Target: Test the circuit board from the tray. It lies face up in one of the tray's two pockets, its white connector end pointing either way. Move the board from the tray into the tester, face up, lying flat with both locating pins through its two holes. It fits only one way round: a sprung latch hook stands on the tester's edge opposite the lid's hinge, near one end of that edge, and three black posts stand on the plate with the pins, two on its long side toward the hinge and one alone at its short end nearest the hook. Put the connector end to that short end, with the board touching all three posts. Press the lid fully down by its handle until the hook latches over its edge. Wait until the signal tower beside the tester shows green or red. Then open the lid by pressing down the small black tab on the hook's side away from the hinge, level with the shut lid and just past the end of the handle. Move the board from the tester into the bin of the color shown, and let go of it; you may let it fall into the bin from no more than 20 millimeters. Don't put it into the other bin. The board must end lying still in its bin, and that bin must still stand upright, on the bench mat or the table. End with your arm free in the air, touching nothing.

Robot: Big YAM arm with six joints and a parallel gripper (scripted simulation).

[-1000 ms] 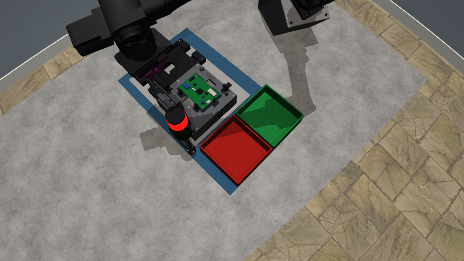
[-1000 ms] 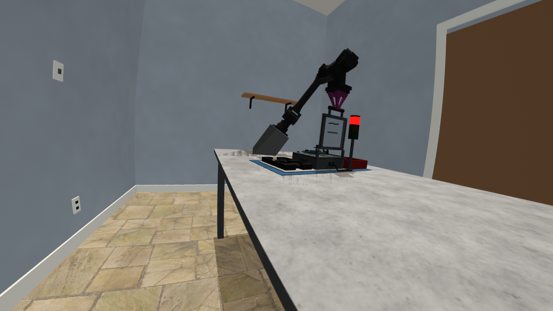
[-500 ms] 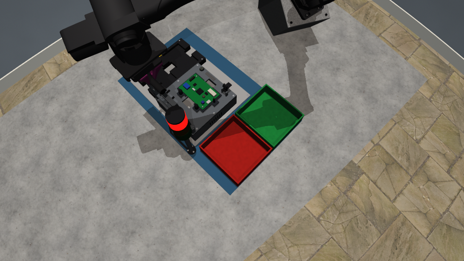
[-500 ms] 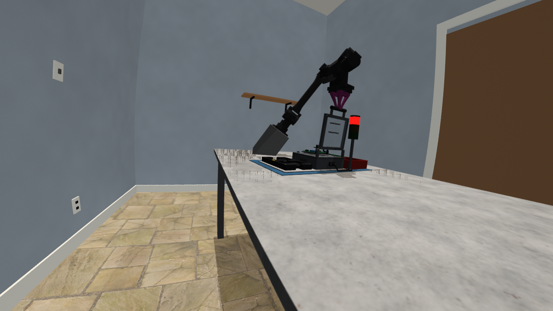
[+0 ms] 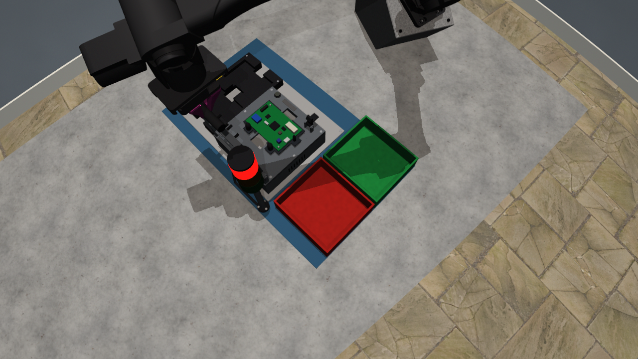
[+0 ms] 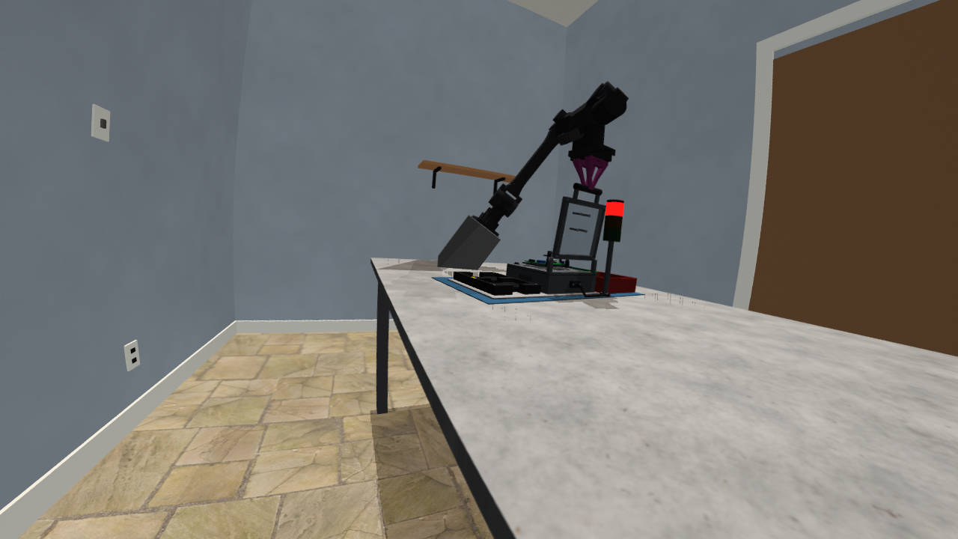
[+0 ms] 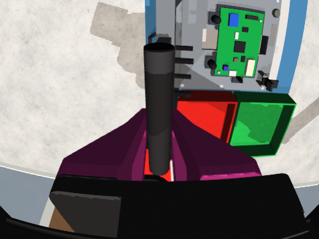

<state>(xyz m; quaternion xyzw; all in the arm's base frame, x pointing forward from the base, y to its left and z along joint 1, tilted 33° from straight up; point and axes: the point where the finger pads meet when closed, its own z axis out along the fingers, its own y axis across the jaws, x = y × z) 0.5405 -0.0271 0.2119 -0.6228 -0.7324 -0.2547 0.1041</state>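
Right now my hand is 20 cm above the green circuit board, 12 cm past it and 2 cm to the left of it. Round my hand: clear lid (9 cm below, 1 cm behind); then tester plate (21 cm below, 12 cm behind, 2 cm to the right); then latch hook (19 cm below, 19 cm behind, 2 cm to the left).
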